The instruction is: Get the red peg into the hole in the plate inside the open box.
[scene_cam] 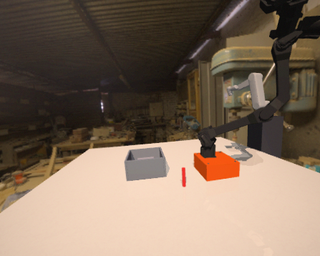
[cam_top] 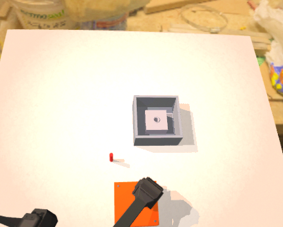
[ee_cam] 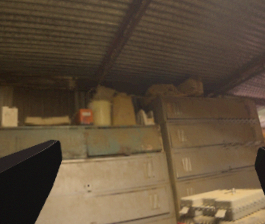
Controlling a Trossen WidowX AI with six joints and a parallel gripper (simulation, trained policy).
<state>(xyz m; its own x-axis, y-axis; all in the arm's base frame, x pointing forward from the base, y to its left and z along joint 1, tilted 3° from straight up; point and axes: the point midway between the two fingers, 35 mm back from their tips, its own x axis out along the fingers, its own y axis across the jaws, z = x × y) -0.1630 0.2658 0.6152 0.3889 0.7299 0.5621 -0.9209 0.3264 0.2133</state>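
The red peg is 66 cm below my gripper tip, 33 cm ahead of it and 17 cm to the right of it. From my gripper tip the other things lie so: grey box 67 cm below, 50 cm ahead, 34 cm to the right.
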